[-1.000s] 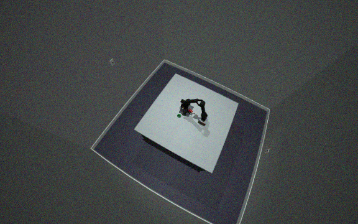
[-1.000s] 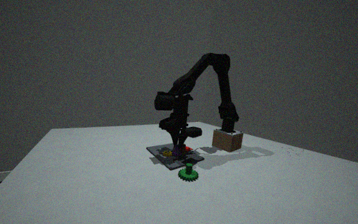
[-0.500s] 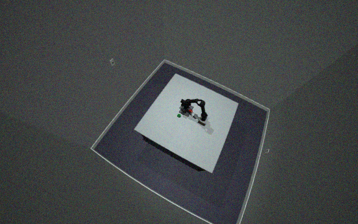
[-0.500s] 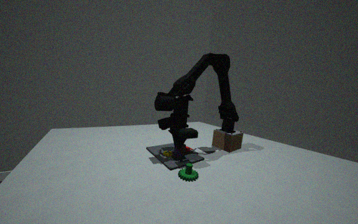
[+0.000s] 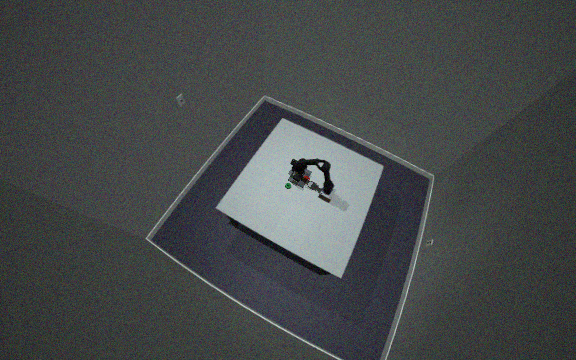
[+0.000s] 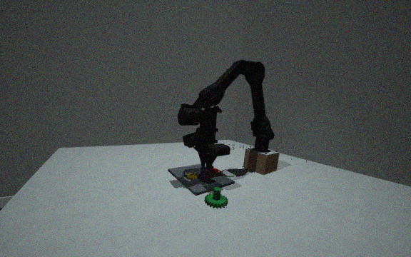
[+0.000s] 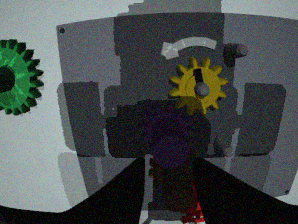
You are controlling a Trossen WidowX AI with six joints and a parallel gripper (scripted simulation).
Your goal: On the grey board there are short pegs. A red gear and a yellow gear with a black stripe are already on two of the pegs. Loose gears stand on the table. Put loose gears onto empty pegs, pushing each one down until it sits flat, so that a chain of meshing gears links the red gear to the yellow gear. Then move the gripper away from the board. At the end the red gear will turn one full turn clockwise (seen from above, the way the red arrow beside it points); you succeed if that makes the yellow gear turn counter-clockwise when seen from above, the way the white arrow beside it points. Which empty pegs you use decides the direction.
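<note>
Now: the purple gear 1 cm ahead of my gripper tip and 2 cm below it. From my gripper tip the other things lie so: yellow gear 4 cm ahead, 2 cm to the right, 3 cm below; then white arrow 7 cm ahead, 1 cm to the right, 4 cm below; then red gear 6 cm behind, 4 cm to the right, 3 cm below.
</note>
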